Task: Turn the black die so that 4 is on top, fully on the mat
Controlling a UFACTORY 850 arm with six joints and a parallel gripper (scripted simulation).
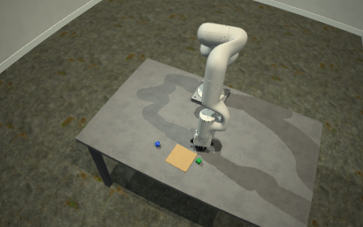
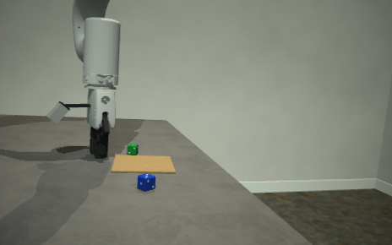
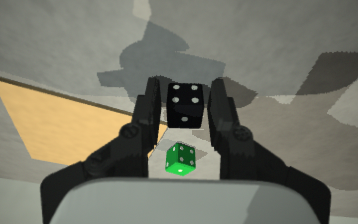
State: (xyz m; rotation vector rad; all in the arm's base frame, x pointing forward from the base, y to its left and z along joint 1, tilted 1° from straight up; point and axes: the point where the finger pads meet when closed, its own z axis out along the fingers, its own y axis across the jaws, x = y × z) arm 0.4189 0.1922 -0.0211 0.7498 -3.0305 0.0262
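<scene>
My hand is 1 cm above the black die. From my hand the other things lie so: blue die (22 cm to the right, 14 cm ahead, 1 cm below); then green die (8 cm ahead, 4 cm to the left, 1 cm below); then tan mat (12 cm ahead, 6 cm to the right, 2 cm below).
</scene>
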